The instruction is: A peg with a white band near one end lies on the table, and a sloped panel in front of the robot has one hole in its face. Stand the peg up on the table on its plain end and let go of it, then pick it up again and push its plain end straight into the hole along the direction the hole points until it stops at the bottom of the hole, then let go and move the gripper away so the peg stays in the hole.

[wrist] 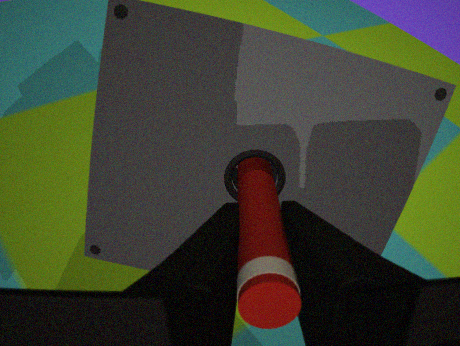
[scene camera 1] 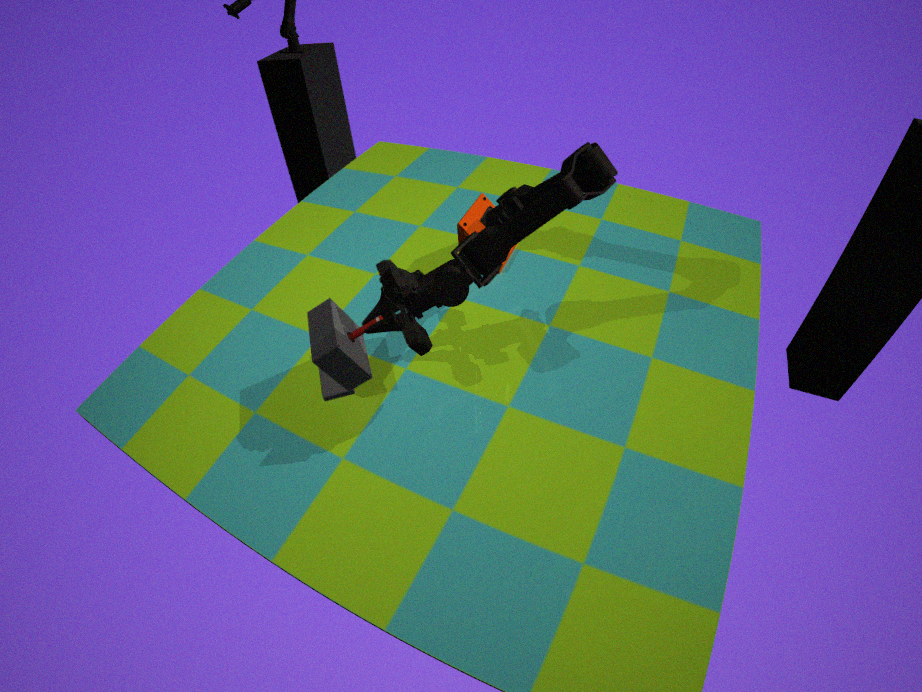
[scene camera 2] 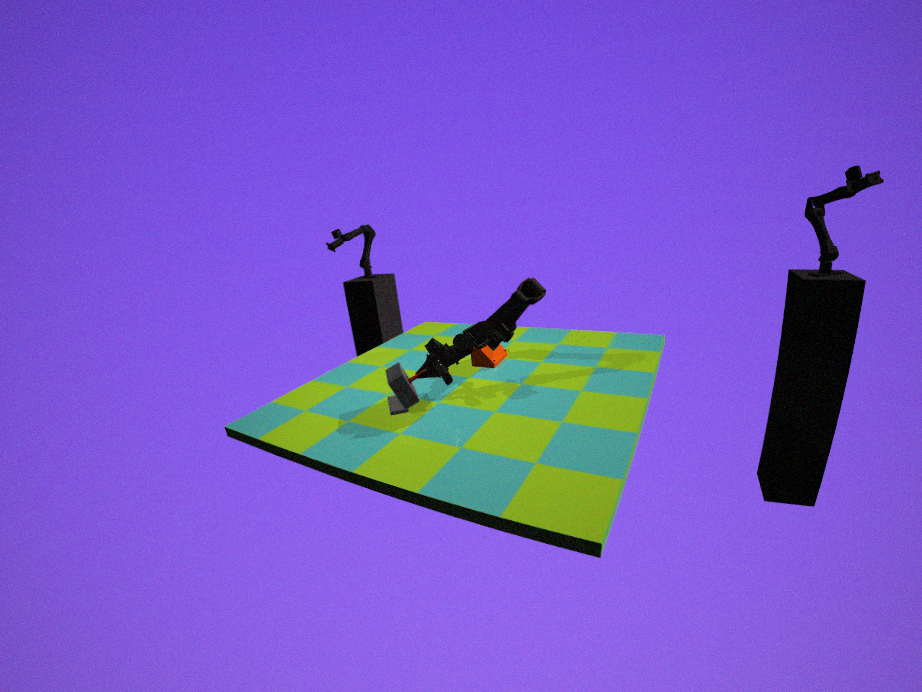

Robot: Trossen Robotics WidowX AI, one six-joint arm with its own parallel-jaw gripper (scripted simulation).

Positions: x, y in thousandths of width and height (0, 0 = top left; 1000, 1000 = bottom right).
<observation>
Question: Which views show my gripper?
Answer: The wrist view, scene camera 1 and scene camera 2: all of them.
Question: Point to a grey sloped panel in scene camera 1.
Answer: At 356, 469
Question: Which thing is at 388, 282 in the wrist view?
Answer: A grey sloped panel.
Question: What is my gripper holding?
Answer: A red peg.
</observation>
